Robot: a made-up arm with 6 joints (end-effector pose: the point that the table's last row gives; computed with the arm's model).
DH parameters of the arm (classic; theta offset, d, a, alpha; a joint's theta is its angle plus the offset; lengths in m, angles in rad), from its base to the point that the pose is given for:
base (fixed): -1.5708 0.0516 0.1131 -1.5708
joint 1: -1.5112 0 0.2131 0
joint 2: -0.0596 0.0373 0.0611 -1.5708
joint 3: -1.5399 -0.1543 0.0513 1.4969
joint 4: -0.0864 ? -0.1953 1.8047
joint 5: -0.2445 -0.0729 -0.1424 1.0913
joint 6: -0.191 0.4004 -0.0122 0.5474
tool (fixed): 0.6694 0.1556 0 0
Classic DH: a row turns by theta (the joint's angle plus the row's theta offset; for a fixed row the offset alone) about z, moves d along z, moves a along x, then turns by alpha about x.
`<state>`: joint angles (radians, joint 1 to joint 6).
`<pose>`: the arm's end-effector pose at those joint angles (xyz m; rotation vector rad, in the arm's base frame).
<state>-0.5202 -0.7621 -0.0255 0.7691 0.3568 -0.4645</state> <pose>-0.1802 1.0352 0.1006 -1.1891 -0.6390 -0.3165</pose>
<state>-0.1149 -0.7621 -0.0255 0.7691 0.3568 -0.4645</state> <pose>-0.1802 0.9229 0.5494 -0.8008 -0.5432 -0.4238</pose>
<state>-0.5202 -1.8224 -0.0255 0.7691 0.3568 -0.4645</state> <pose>-0.1802 0.3726 -0.7461 -2.1939 -0.8347 0.0587</pose>
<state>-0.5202 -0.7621 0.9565 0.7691 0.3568 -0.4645</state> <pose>-0.8391 0.4745 -0.0658 -0.7351 -1.3578 0.3235</pose>
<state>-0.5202 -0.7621 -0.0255 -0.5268 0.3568 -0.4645</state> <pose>-0.1936 0.9479 0.5008 -1.0445 0.3166 0.6569</pose>
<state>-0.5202 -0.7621 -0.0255 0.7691 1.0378 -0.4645</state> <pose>0.1018 0.9658 0.3126 -0.9417 -0.0459 -0.6397</pose>
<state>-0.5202 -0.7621 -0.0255 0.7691 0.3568 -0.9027</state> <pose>-0.1774 1.0376 0.0652 -1.2387 -1.0123 -0.5822</pose>
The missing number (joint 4, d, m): -0.395
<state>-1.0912 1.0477 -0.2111 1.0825 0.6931 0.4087</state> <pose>0.1815 0.4030 1.1135 0.4941 0.2777 -0.1380</pose>
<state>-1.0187 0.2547 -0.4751 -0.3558 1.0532 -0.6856</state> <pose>0.4767 0.8261 0.6209 -0.6573 0.9773 0.0594</pose>
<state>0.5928 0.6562 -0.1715 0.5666 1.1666 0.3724</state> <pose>0.3163 -1.0076 0.6415 1.9569 0.5227 0.8465</pose>
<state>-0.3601 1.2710 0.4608 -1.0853 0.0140 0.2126</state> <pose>-0.4917 -0.8063 0.5782 0.5008 -1.2337 1.5107</pose>
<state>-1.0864 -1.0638 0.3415 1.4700 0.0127 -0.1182</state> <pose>-0.2982 0.3698 -0.8638 -1.7801 -1.5650 0.3150</pose>
